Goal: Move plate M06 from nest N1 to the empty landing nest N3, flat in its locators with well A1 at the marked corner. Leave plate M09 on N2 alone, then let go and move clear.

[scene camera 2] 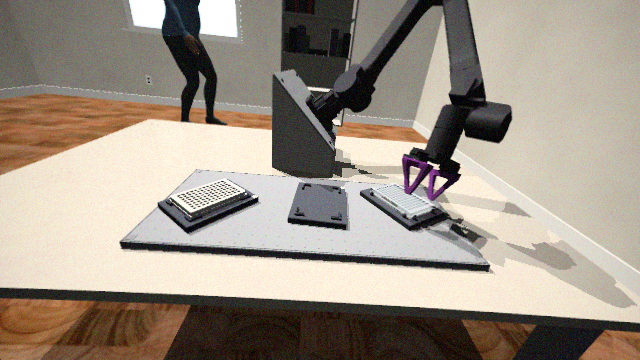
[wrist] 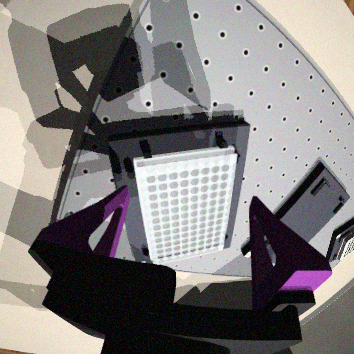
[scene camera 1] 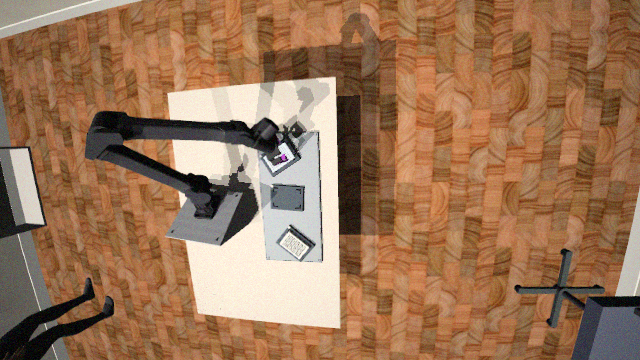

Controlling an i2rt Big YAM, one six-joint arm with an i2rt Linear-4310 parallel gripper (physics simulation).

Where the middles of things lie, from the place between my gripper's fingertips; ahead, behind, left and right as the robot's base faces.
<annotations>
I see the black nest (scene camera 2: 435, 214) 30 mm to the right of my hand, 30 mm below it and 30 mm behind it.
</annotations>
